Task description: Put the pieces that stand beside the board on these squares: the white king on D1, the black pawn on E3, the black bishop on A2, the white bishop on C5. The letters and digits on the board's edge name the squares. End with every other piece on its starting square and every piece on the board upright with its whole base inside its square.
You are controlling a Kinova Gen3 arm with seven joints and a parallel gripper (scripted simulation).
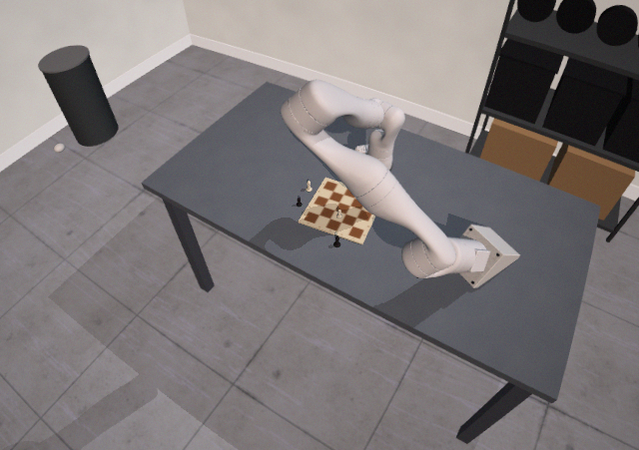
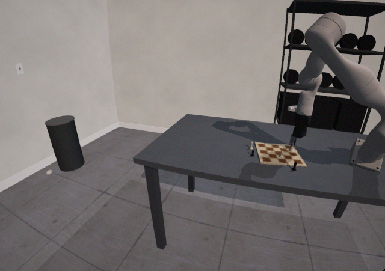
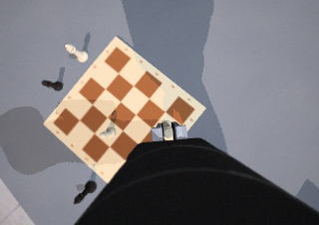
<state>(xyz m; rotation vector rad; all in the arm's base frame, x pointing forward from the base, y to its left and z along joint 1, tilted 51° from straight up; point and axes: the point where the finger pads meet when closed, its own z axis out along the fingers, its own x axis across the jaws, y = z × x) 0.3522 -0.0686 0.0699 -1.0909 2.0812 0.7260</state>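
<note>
The white king lies 20 mm below my hand. From my hand the other things lie so: chessboard (60 mm to the left, 60 mm ahead, 50 mm below); white bishop (200 mm ahead, 70 mm to the left, 30 mm below); black bishop (180 mm to the left, 30 mm below, 20 mm behind).
</note>
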